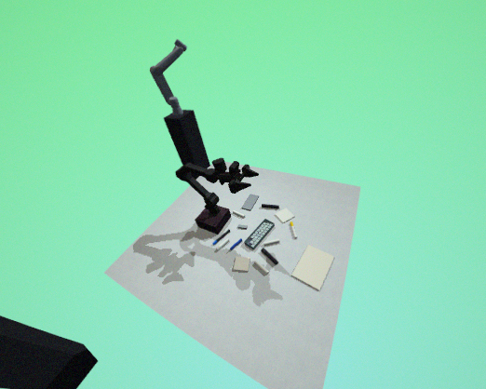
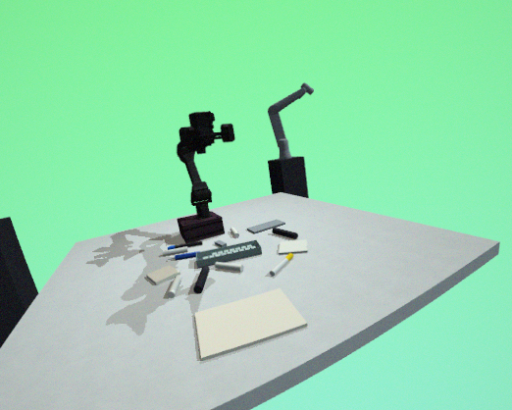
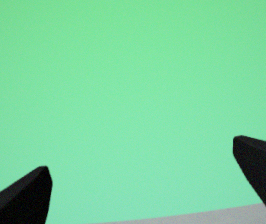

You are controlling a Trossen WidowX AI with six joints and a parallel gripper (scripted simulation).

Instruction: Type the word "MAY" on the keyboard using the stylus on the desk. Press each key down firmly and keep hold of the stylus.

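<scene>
Right now the blue stylus is 120 mm behind my gripper tip, 180 mm to the right of it and 420 mm below it. From my gripper tip the other things lie so: grey plate (190 mm behind, 210 mm to the left, 420 mm below); then yellow-tipped pen (170 mm ahead, 90 mm to the left, 420 mm below).
</scene>
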